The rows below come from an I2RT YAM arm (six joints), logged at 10 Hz.
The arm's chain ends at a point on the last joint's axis. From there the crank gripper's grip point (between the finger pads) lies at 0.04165 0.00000 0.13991 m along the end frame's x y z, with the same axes.
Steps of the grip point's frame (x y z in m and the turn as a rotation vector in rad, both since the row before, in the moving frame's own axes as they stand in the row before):
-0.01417, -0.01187, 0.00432, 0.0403, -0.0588, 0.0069
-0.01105, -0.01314, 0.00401, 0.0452, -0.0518, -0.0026
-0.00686, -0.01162, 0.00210, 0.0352, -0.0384, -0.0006
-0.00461, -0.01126, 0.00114, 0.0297, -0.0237, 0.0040
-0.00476, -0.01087, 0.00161, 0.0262, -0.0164, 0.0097
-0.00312, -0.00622, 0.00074, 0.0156, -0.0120, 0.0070
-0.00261, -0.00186, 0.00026, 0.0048, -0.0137, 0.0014
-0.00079, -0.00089, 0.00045, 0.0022, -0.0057, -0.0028
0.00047, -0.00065, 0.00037, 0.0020, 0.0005, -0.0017
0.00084, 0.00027, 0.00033, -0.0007, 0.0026, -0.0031
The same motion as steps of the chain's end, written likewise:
-0.00590, -0.00645, 0.00222, 0.0403, -0.0588, 0.0069
-0.00374, -0.00667, 0.00219, 0.0452, -0.0518, -0.0026
-0.00146, -0.00665, 0.00069, 0.0352, -0.0384, -0.0006
-0.00129, -0.00725, 0.00025, 0.0297, -0.0237, 0.0040
-0.00248, -0.00759, 0.00099, 0.0262, -0.0164, 0.0097
-0.00144, -0.00432, 0.00027, 0.0156, -0.0120, 0.0070
-0.00069, -0.00124, -0.00030, 0.0048, -0.0137, 0.0014
0.00001, -0.00047, 0.00022, 0.0022, -0.0057, -0.0028
0.00040, -0.00030, 0.00039, 0.0020, 0.0005, -0.0017
0.00048, 0.00030, 0.00044, -0.0007, 0.0026, -0.0031

